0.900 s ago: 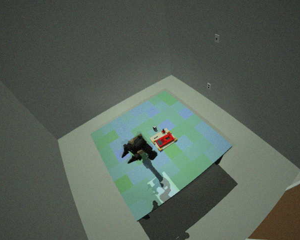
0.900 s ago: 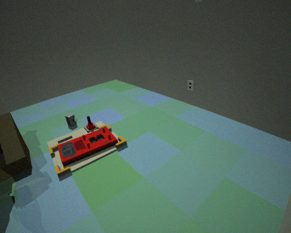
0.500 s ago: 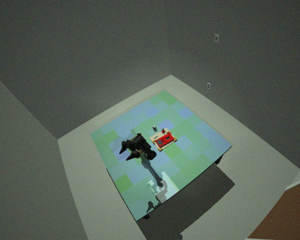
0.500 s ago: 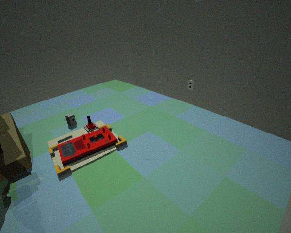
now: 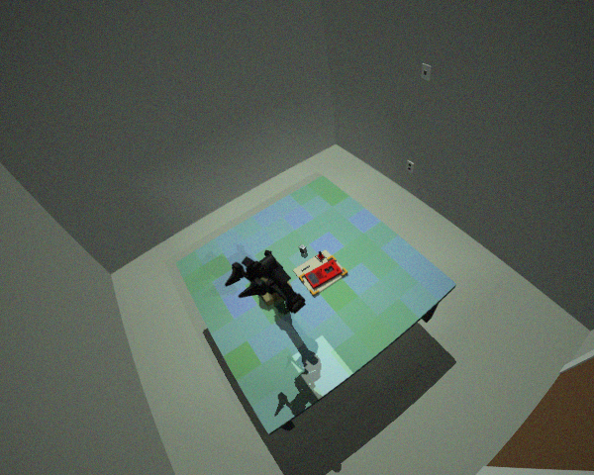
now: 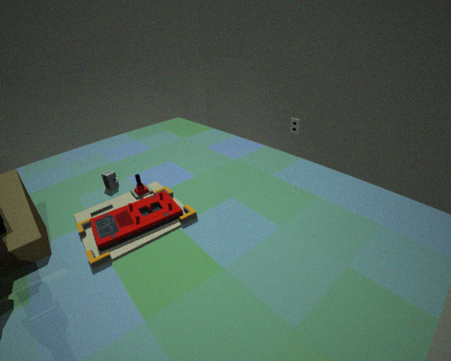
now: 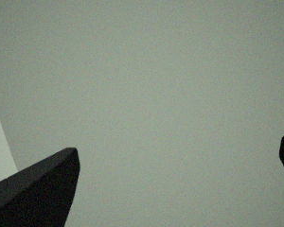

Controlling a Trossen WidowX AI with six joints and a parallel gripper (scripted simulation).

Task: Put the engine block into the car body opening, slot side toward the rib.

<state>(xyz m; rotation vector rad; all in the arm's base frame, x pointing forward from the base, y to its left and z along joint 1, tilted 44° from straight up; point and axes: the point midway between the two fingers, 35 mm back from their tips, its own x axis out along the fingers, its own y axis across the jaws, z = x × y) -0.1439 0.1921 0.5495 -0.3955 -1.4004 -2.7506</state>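
Right now the engine block is 59 cm below my gripper tip, 54 cm ahead of it and 35 cm to the left of it.
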